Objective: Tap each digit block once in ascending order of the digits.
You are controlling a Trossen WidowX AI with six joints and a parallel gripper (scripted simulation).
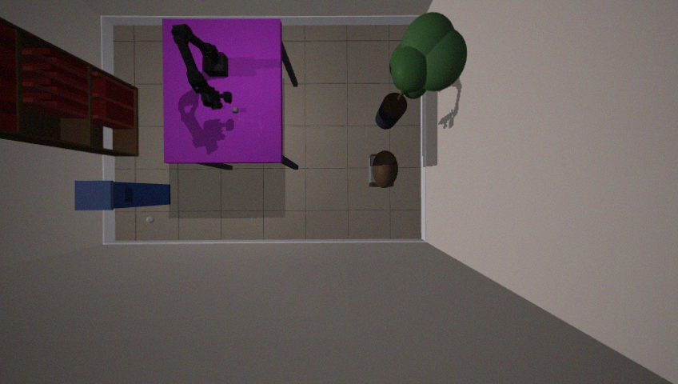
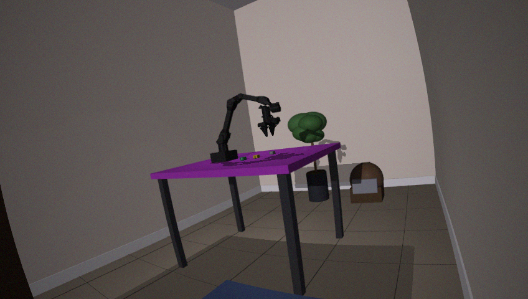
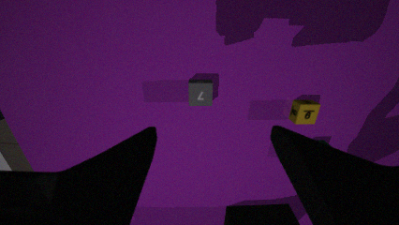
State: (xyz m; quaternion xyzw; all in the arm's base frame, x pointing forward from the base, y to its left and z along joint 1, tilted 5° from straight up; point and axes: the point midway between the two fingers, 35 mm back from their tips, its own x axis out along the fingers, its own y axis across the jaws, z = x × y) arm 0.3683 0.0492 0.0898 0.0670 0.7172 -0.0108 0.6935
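Right now my gripper tip is 180 mm to the left of the green block, 130 mm past it and 120 mm above it. Round my gripper tip: grey block marked 7 (120 mm below, 10 mm to the left, 10 mm behind); then yellow block marked 6 (150 mm to the right, 120 mm below, 50 mm behind).
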